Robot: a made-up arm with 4 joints.
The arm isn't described. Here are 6 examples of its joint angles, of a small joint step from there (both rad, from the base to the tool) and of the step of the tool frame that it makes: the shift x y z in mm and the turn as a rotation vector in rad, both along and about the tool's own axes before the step.
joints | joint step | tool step
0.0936 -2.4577 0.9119 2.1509 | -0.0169 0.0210 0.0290 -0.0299 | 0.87 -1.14 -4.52 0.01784 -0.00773 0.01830
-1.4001 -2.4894 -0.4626 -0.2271 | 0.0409 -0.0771 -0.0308 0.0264 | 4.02 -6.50 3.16 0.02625 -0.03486 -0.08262
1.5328 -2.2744 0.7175 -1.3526 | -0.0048 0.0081 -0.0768 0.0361 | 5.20 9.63 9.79 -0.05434 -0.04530 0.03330
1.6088 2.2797 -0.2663 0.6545 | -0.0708 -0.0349 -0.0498 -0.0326 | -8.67 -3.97 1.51 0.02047 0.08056 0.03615
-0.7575 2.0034 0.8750 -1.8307 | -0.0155 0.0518 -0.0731 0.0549 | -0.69 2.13 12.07 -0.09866 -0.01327 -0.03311
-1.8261 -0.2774 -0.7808 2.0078 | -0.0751 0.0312 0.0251 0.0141 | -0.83 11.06 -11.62 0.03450 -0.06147 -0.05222
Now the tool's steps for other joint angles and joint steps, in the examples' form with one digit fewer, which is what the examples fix.
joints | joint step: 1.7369 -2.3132 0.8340 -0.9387 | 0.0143 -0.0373 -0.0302 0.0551
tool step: -1.1 4.0 0.4 0.0146 -0.0283 -0.0254
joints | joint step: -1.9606 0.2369 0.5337 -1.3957 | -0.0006 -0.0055 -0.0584 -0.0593
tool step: 9.6 7.2 5.1 -0.0075 0.0073 0.0974
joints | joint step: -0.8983 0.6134 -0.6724 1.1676 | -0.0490 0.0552 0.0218 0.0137
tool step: 3.6 -7.3 -10.7 -0.0393 -0.0725 0.0170
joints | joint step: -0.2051 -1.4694 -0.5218 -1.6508 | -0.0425 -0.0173 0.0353 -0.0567
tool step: 4.2 0.7 7.8 0.0130 -0.0033 0.0413
